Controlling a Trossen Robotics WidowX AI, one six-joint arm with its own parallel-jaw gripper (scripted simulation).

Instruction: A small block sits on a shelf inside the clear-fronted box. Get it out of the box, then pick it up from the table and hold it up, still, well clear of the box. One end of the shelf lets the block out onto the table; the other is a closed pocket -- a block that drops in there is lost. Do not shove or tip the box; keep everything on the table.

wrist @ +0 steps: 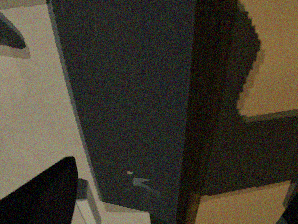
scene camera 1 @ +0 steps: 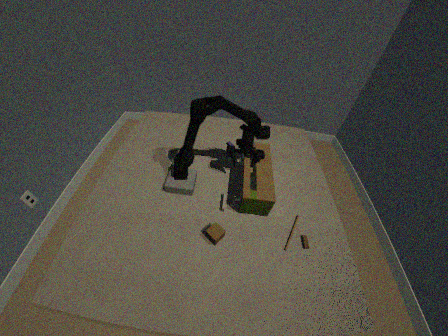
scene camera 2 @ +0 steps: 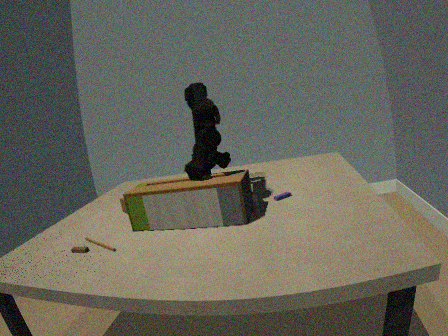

Labels:
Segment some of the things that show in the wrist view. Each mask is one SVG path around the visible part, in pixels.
My gripper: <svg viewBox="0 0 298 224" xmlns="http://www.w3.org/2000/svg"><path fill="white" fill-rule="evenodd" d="M298 192L282 214L282 217L288 224L298 224ZM75 158L70 156L59 160L56 164L17 188L15 192L12 191L8 196L1 199L0 224L71 224L78 188L78 170Z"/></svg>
A box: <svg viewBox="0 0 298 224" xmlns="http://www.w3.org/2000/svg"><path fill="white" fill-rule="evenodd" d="M77 181L76 205L85 224L101 224L101 217L89 181ZM139 0L148 182L141 182L140 184L143 210L150 214L151 224L288 224L282 217L282 214L298 192L298 0Z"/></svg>

